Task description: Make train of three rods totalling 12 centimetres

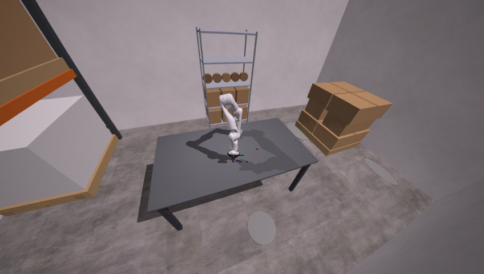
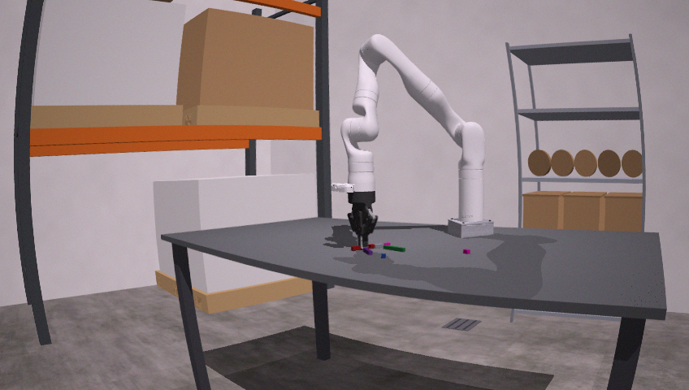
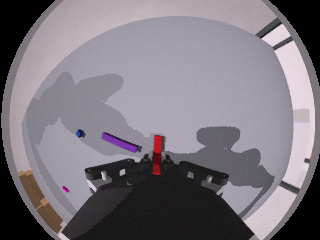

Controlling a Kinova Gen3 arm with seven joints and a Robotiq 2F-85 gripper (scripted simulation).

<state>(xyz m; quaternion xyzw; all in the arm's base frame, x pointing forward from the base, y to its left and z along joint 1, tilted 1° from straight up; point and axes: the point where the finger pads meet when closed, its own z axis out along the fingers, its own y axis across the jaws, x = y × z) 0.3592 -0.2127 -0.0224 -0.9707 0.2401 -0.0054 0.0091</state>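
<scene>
The red rod lies 2 cm below my hand. From my hand the other things lie so: purple rod 5 cm ahead, 4 cm to the left, 2 cm below; then grey rod 5 cm behind, 3 cm to the left, 2 cm below; then green rod 9 cm to the left, 2 cm below, 2 cm behind.
</scene>
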